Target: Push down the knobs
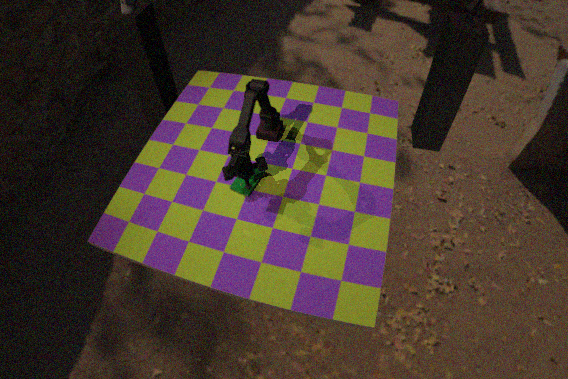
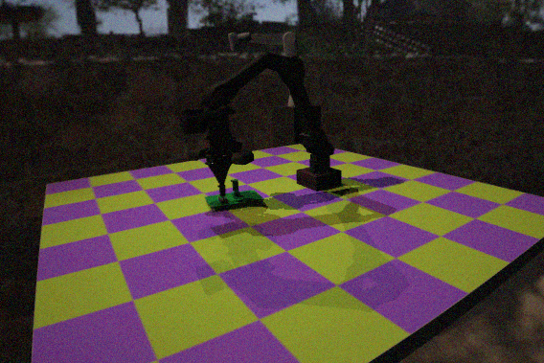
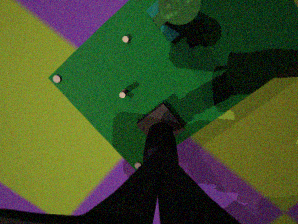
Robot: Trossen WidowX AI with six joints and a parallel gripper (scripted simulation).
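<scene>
Now: the dark knob 10 mm below my gripper tip. Also, from my gripper tip: green knob: 60 mm behind, 40 mm to the right, 20 mm below.
</scene>
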